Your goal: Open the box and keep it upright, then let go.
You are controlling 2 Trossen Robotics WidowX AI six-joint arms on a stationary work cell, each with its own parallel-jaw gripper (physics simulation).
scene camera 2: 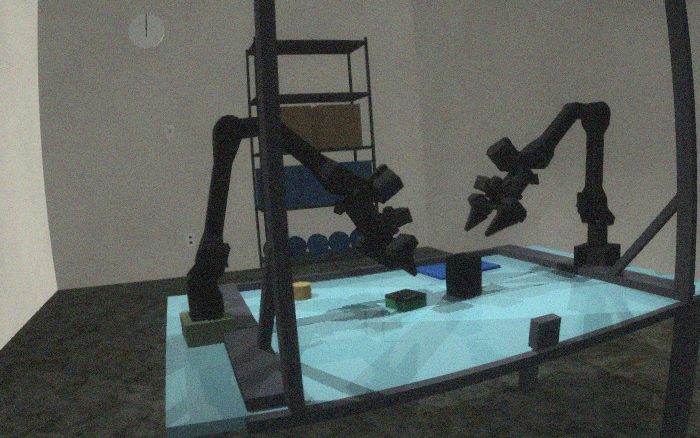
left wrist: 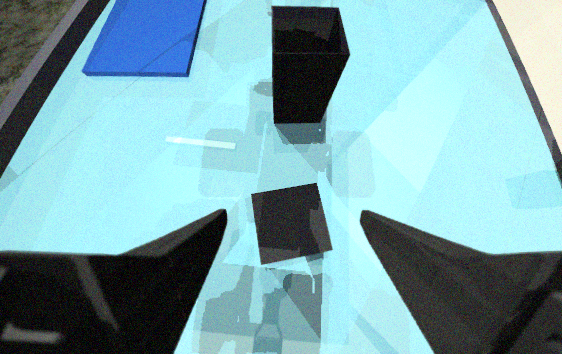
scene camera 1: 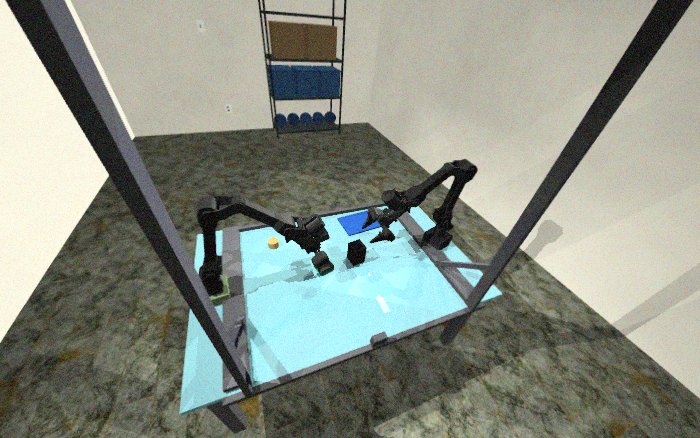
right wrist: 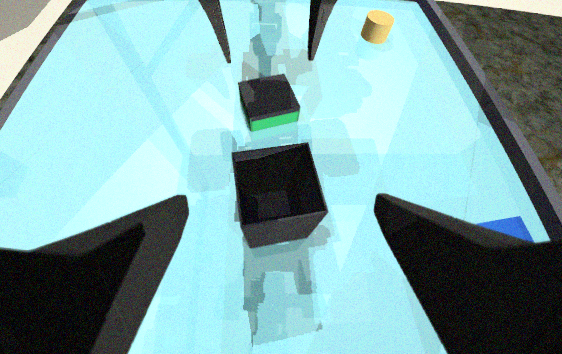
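Where they show: left gripper, between the fingertips: (scene camera 2: 404,271) (left wrist: 294,215) (right wrist: 270,61); right gripper, between the fingertips: (scene camera 2: 475,232) (scene camera 1: 365,235) (right wrist: 283,203); left arm's base, origin of its link: (scene camera 2: 206,315) (scene camera 1: 213,288); right arm's base, origin of its link: (scene camera 2: 597,245) (scene camera 1: 438,233).
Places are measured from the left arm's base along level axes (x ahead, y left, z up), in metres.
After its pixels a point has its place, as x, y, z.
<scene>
The black box (scene camera 1: 356,252) {0.572, -0.084, 0.041} (scene camera 2: 463,275) {0.567, -0.085, 0.011} (left wrist: 300,87) {0.562, -0.049, 0.015} (right wrist: 285,230) {0.622, -0.048, 0.014} stands upright on the table, its top open and its inside showing in both wrist views. A low square lid (scene camera 1: 323,262) (scene camera 2: 406,299) {0.418, -0.076, -0.019} (left wrist: 290,222) {0.435, -0.040, -0.017} (right wrist: 269,97) {0.443, -0.040, -0.017}, black on top with green sides, lies flat on the table, apart from the box. My left gripper (scene camera 1: 316,251) {0.439, -0.038, 0.033} (scene camera 2: 405,268) {0.439, -0.038, 0.033} (left wrist: 294,215) {0.439, -0.038, 0.033} (right wrist: 270,61) {0.439, -0.038, 0.033} is open and empty above the lid. My right gripper (scene camera 1: 367,234) {0.627, -0.056, 0.099} (scene camera 2: 477,231) {0.627, -0.056, 0.099} (right wrist: 283,203) {0.627, -0.056, 0.099} is open and empty, raised above the box and not touching it.
A blue mat (scene camera 1: 353,223) {0.699, 0.174, -0.037} (scene camera 2: 433,270) {0.666, 0.186, -0.038} (left wrist: 145,40) {0.698, 0.173, -0.037} (right wrist: 507,227) {0.647, 0.221, -0.038} lies behind the box in the scene views. A yellow cylinder (scene camera 1: 273,242) {0.268, 0.166, -0.010} (scene camera 2: 302,291) {0.263, 0.156, -0.023} (right wrist: 377,26) {0.290, 0.167, -0.015} stands at the back left. A grey block (scene camera 1: 378,339) {0.471, -0.436, 0.010} (scene camera 2: 544,332) {0.468, -0.439, -0.010} sits on the front rail. Frame posts rise at the front corners.
</scene>
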